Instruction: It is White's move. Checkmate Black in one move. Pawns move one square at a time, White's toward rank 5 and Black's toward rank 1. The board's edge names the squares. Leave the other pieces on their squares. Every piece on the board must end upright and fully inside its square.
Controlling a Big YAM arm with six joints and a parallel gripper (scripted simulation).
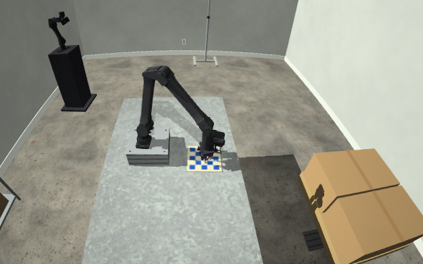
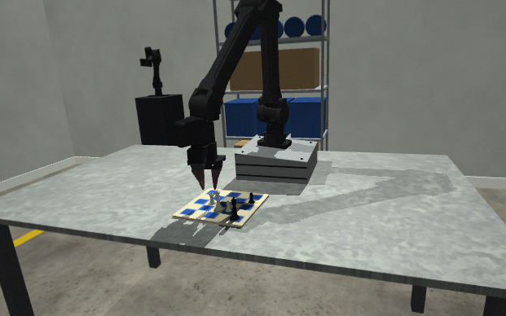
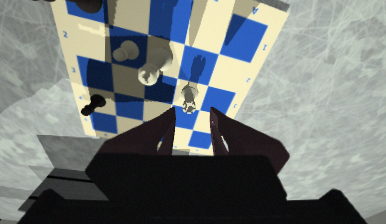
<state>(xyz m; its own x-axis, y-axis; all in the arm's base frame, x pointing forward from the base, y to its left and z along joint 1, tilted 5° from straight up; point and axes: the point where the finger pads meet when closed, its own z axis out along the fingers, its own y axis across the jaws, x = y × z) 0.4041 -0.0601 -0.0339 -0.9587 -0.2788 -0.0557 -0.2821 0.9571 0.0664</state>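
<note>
The white crowned piece lies 10 mm behind my hand and 40 mm below it. Also, from my hand: white king: 30 mm ahead, 40 mm to the left, 20 mm below; then white pawn: 30 mm ahead, 80 mm to the left, 40 mm below; then blue-and-cream chessboard: 10 mm behind, 40 mm to the left, 60 mm below.
</note>
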